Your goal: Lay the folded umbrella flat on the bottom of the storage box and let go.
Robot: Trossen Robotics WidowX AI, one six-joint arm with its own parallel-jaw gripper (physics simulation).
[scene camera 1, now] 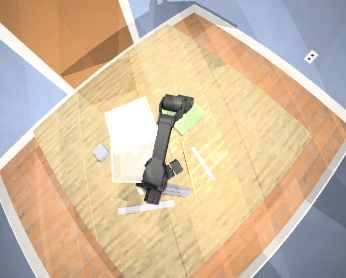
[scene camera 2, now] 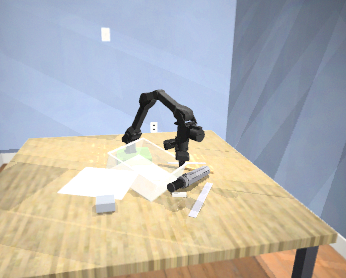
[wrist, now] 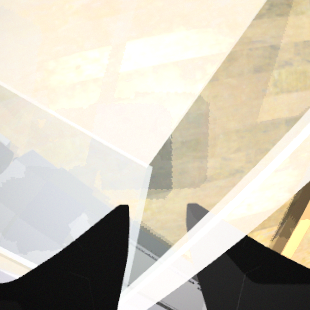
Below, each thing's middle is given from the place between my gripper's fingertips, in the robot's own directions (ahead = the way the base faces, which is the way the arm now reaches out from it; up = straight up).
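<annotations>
Storage box (scene camera 2: pixel 142 166): 20 mm above my hand, 160 mm to the right of it.
</annotations>
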